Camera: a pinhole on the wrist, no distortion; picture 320 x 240 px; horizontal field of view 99.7 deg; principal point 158.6 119.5 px. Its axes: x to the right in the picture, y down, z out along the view. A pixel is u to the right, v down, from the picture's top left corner.
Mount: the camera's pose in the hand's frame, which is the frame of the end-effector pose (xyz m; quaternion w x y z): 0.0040 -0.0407 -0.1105 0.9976 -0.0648 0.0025 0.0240
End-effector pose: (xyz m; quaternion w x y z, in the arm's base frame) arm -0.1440 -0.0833 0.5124 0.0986 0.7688 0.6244 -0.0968
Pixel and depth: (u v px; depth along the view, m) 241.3 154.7 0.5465
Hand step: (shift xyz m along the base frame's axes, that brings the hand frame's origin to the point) 0.2397 0.1636 -0.4793
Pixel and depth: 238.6 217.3 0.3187
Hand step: 0.2655 0.0761 -0.2097
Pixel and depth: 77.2 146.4 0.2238
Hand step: -0.0040 -0.1590 -0.0658
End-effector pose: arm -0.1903 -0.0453 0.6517 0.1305 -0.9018 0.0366 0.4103
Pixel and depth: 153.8 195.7 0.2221
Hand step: -0.0940 -0.0833 -0.0747
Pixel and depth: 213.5 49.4 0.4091
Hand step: -0.0820 0.2760 -0.2989
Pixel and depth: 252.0 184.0 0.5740
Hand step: -0.1062 -0.1848 -0.6221
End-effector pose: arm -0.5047 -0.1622 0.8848 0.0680 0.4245 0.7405 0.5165
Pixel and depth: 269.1 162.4 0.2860
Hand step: -0.0071 0.2867 0.0864
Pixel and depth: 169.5 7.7 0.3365
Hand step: -0.0407 0.1859 -0.3268
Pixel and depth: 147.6 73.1 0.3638
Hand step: 0.0893 0.1628 -0.2261
